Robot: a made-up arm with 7 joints. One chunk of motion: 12 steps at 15 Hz.
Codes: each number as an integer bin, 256 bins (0 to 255) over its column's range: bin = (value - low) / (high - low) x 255, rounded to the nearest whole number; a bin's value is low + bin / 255 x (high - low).
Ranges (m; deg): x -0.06..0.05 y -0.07..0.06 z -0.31..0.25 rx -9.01..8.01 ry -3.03..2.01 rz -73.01..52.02
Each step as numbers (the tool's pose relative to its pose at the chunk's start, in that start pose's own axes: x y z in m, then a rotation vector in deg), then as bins.
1 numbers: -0.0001 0.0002 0.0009 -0.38 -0.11 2.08
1 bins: 139 138 142 129 148 153
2 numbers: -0.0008 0.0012 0.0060 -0.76 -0.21 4.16
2 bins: 137 140 144 124 143 157
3 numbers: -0.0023 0.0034 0.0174 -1.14 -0.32 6.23
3 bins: 134 144 149 118 137 162
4 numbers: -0.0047 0.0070 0.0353 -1.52 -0.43 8.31
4 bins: 128 151 157 112 132 166
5 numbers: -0.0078 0.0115 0.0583 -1.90 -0.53 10.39
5 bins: 121 160 168 107 126 170
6 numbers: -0.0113 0.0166 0.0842 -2.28 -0.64 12.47
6 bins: 113 170 180 101 121 174
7 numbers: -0.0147 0.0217 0.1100 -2.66 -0.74 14.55
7 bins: 105 180 191 95 116 179
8 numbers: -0.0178 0.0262 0.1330 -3.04 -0.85 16.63
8 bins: 98 189 202 89 110 183
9 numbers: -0.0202 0.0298 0.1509 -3.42 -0.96 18.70
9 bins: 92 196 210 84 105 187
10 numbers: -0.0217 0.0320 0.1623 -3.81 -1.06 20.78
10 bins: 89 200 215 78 100 191
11 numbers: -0.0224 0.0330 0.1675 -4.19 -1.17 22.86
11 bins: 87 202 217 72 94 196
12 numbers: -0.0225 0.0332 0.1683 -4.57 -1.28 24.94
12 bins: 87 202 218 67 89 200
